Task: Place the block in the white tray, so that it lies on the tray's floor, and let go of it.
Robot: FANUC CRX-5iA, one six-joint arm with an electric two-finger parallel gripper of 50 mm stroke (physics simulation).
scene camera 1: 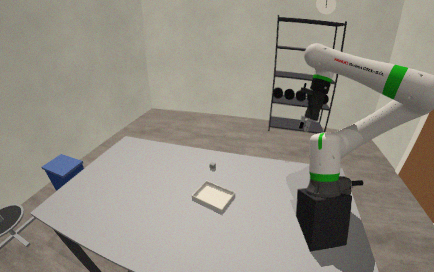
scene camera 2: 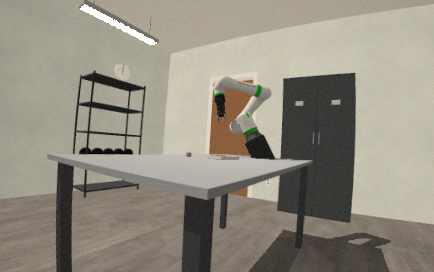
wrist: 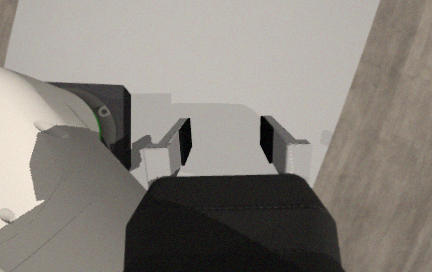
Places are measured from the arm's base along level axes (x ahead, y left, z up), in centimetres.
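Where they show: gripper, fingertip midpoint: [scene camera 1: 302, 129] [scene camera 2: 221, 121] [wrist: 225, 131]; arm's base, origin of the base link: [scene camera 1: 323, 192] [scene camera 2: 254, 139].
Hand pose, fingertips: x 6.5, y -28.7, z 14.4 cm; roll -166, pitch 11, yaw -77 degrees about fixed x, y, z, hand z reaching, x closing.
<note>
Each offset is from my fingertips to the centre of the thing. Level surfaces: height alone.
A small grey block @[dx +46.5, dy -2.8, dz -28.3 cm] [scene camera 1: 213, 165] [scene camera 2: 188, 154] lies on the table, behind the tray in the scene camera 1 view. The white tray @[dx +41.9, dy +20.9, dz -28.7 cm] [scene camera 1: 214, 196] [scene camera 2: 223, 157] is shallow and rectangular and lies near the table's middle; its floor holds nothing that I can see. My gripper [scene camera 1: 304, 124] [scene camera 2: 221, 120] [wrist: 225, 131] is open and empty, pointing down. It hangs high above the table, well to the right of the block and tray in the scene camera 1 view. Neither block nor tray can be made out in the wrist view.
The robot's black base block [scene camera 1: 324, 220] [scene camera 2: 260, 147] [wrist: 126, 125] stands at one end of the grey table @[dz -29.7 cm] [scene camera 1: 150, 200] [scene camera 2: 135, 167]. A shelf rack [scene camera 1: 273, 80] [scene camera 2: 91, 79] stands behind the table. A blue bin [scene camera 1: 62, 166] stands on the floor to the left. A dark cabinet [scene camera 2: 318, 175] stands by the wall.
</note>
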